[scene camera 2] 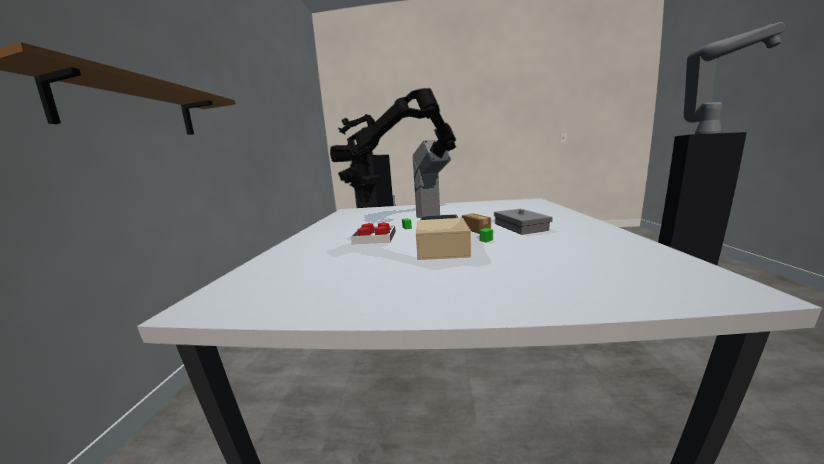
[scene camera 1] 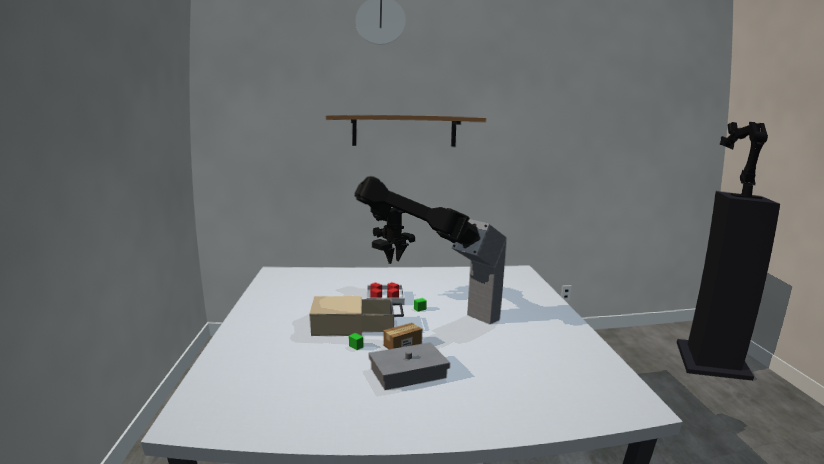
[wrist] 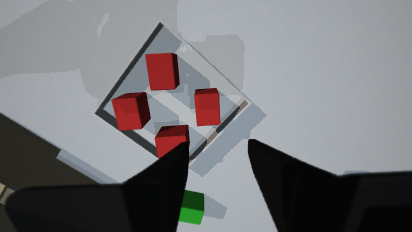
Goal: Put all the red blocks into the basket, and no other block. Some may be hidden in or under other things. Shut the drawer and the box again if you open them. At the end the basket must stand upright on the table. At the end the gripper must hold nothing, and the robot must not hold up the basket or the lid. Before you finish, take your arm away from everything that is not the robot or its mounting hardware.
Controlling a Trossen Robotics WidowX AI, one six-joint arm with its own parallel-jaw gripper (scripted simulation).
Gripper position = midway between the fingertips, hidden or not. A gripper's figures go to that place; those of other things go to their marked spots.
My gripper (wrist: 218,146): 12 cm from the lens. A shallow basket (wrist: 175,107) is 24 cm from the lens.
